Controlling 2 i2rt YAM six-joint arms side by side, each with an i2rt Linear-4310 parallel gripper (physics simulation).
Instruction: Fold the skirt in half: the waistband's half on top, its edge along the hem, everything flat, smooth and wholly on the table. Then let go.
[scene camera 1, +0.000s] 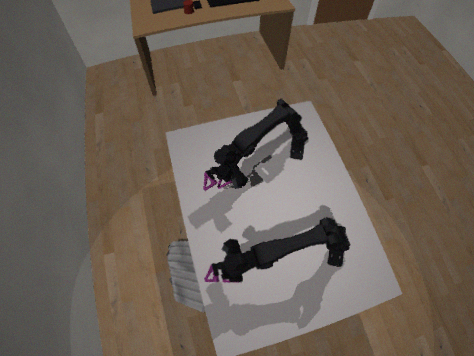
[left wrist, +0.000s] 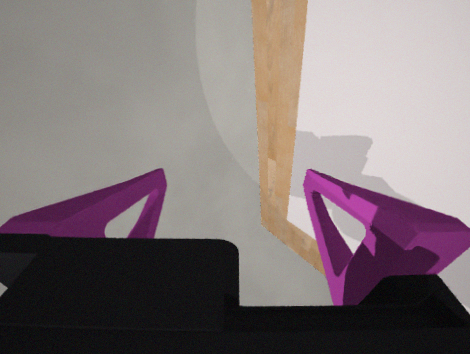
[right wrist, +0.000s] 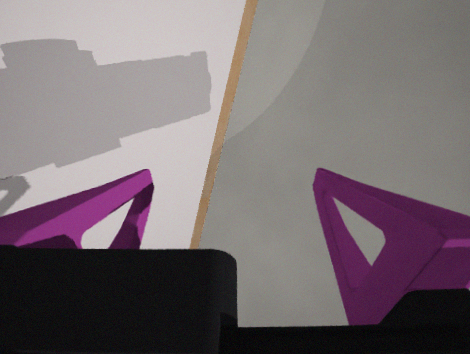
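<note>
The skirt (scene camera 1: 184, 274), grey and pleated, shows past the left edge of the white table (scene camera 1: 312, 185) (left wrist: 395, 60) (right wrist: 150, 25) in scene camera 1. The table edge hides the rest; I cannot tell whether it hangs or lies on the floor. It does not show in either wrist view. My left gripper (scene camera 1: 219, 280) (left wrist: 235, 176) is open and empty above the table's left edge, close to the right of the skirt. My right gripper (scene camera 1: 216, 184) (right wrist: 233, 177) is open and empty above the table, higher in the picture and away from the skirt.
Both arms reach across the table and cast shadows on it. Wooden floor (scene camera 1: 380, 100) surrounds the table, and strips of it (left wrist: 277, 75) (right wrist: 230, 100) show in the wrist views beside a grey wall (left wrist: 100, 90) (right wrist: 390, 100). A desk (scene camera 1: 215, 20) with a red cup (scene camera 1: 188, 7) stands at the top.
</note>
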